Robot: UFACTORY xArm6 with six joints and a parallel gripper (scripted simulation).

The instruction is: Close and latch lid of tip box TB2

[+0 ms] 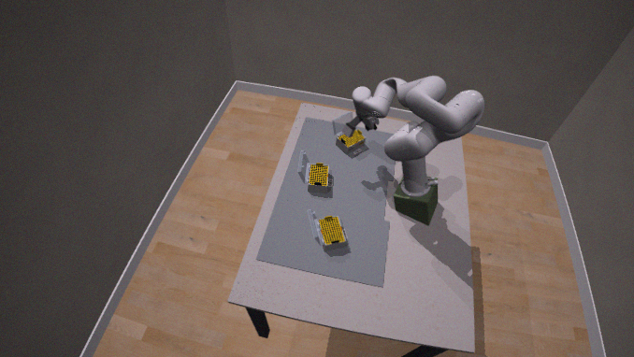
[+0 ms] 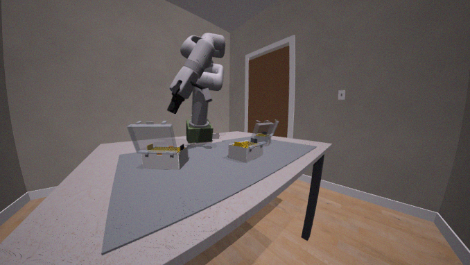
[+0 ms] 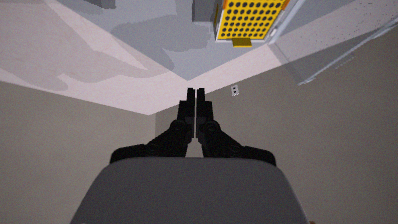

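The lid lies 11 cm ahead of my hand, 10 cm to the right of it and 9 cm below it. Round my hand: tip box: 7 cm ahead, 7 cm to the right, 13 cm below; then bench tape: 2 cm ahead, 2 cm to the right, 19 cm below.
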